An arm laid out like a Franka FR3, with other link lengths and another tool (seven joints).
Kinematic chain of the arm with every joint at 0, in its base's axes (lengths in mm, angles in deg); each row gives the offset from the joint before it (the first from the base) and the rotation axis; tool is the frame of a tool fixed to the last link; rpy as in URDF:
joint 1: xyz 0 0 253.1 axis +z
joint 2: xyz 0 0 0 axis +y
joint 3: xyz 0 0 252.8 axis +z
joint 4: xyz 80 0 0 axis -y
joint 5: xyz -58.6 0 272.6 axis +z
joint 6: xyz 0 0 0 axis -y
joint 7: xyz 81.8 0 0 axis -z
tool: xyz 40 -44 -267.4 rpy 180 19.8 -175.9
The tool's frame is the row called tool.
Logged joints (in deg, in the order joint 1, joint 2, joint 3, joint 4, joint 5, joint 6, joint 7), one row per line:
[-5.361 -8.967 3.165 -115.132 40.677 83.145 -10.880]
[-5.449 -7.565 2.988 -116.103 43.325 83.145 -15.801]
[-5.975 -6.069 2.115 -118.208 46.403 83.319 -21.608]
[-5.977 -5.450 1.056 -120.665 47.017 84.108 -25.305]
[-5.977 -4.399 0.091 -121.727 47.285 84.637 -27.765]
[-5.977 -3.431 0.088 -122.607 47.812 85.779 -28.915]
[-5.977 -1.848 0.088 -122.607 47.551 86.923 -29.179]
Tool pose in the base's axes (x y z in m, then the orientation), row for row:
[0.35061 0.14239 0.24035 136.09 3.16 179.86]
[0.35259 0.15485 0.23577 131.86 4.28 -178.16]
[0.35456 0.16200 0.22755 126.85 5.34 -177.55]
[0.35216 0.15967 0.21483 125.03 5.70 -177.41]
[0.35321 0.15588 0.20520 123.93 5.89 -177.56]
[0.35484 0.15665 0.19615 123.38 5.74 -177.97]
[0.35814 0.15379 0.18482 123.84 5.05 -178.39]
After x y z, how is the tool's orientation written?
As angles about the fixed x, y, z axes (roll, pitch, yaw), in degrees.
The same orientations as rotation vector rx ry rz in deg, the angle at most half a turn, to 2 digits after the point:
[-1.62 164.17 66.17]
[-5.29 161.35 72.19]
[-7.04 157.49 78.97]
[-7.57 156.02 81.39]
[-7.55 155.07 82.79]
[-6.92 154.68 83.50]
[-5.84 155.41 83.04]

